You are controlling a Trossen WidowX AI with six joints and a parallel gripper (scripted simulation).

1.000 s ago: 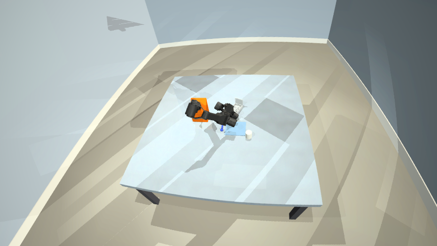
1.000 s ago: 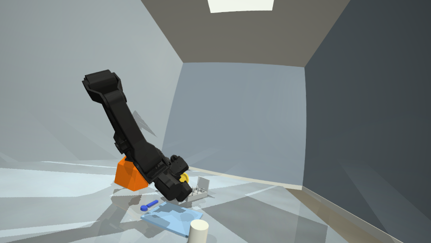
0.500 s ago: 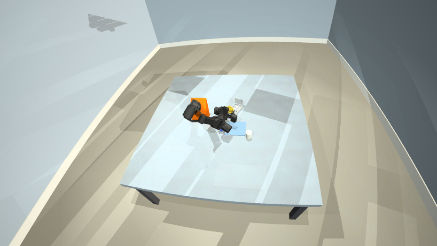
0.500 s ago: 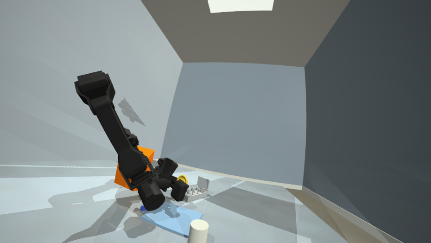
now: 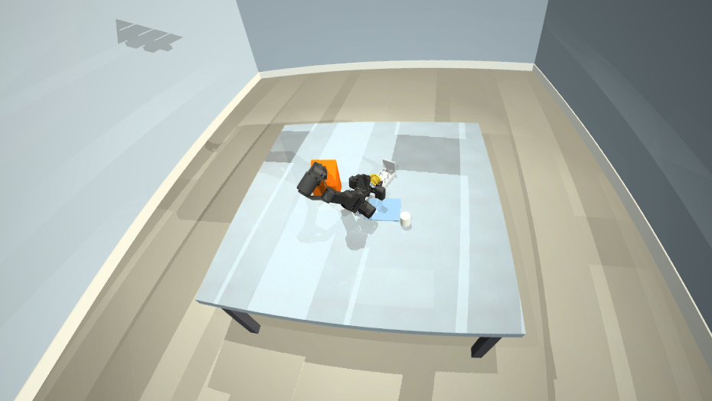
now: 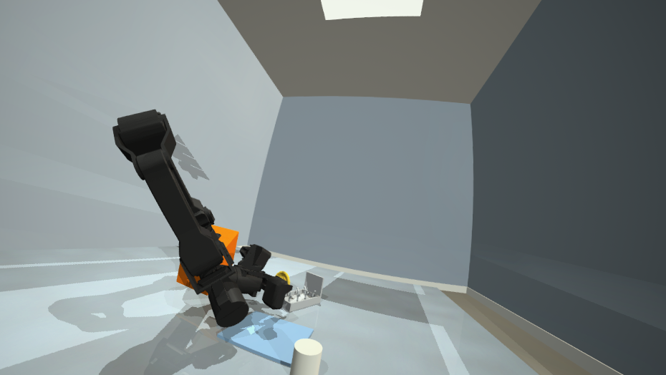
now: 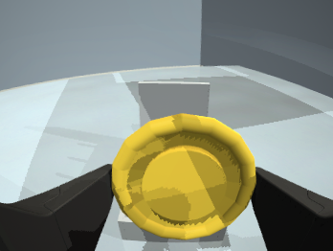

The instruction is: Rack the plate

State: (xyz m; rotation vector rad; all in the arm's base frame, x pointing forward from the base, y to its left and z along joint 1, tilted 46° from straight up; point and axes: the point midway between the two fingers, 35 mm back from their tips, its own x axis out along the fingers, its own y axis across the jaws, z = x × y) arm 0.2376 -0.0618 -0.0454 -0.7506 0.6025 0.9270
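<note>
Now: gripper tip 3 cm short of the white dish rack, 6 cm to the right of it and 4 cm above it. From my gripper tip the other things lie so: light blue mat: 3 cm ahead, 14 cm to the right, 6 cm below; then blue spoon: 7 cm behind, 13 cm to the right, 6 cm below; then yellow plate: 1 cm to the right.
</note>
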